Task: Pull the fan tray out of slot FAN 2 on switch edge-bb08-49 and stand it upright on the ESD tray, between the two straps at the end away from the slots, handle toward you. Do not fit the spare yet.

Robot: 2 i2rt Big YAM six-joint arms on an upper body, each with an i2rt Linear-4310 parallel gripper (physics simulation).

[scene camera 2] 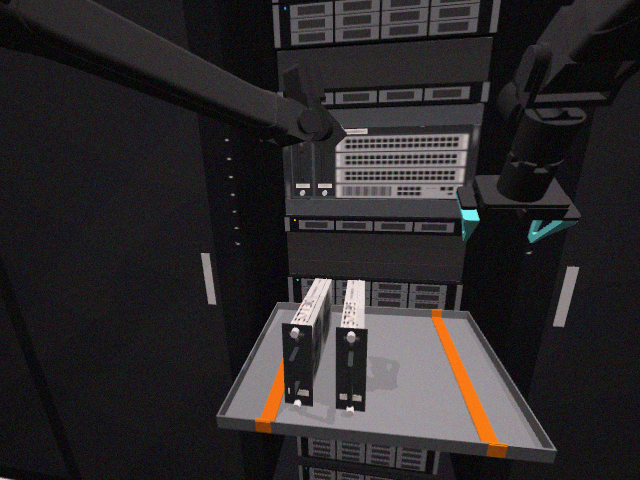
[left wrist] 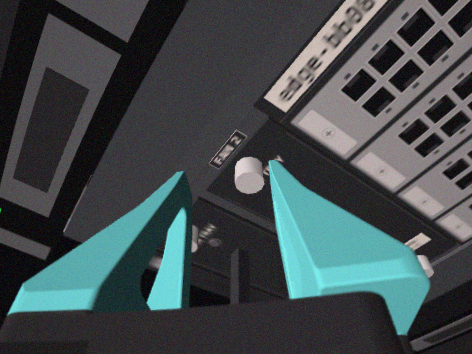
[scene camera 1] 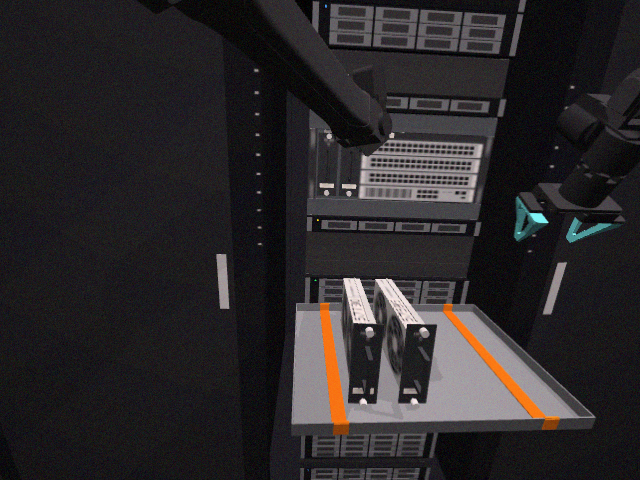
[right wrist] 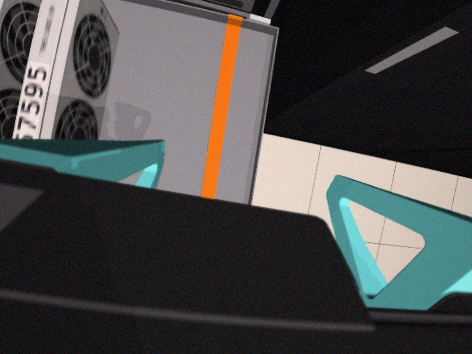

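The FAN 2 fan tray [scene camera 1: 348, 170] [scene camera 2: 324, 170] [left wrist: 300, 160] sits in switch edge-bb08-49 [scene camera 1: 421, 164] [scene camera 2: 403, 159], beside the line cards. Its white thumbscrew [left wrist: 249, 176] shows near the FAN 2 label [left wrist: 227, 149]. My left gripper [left wrist: 228, 178] is partly open and empty in front of the fan slots; the thumbscrew appears between its fingertips. Its fingers are hidden behind the arm in the scene views. My right gripper [scene camera 1: 544, 240] [scene camera 2: 497, 240] [right wrist: 252, 168] is wide open and empty, above the right side of the ESD tray [scene camera 1: 465, 392] [scene camera 2: 413, 413] [right wrist: 170, 75].
Two fan modules, one left [scene camera 1: 364, 372] [scene camera 2: 298, 361] and one right [scene camera 1: 417, 372] [scene camera 2: 351, 372], stand upright on the ESD tray, handles facing the scene cameras. Orange straps, left [scene camera 1: 333, 377] [scene camera 2: 271, 403] and right [scene camera 1: 491, 361] [scene camera 2: 462, 379] [right wrist: 220, 115], run front to back.
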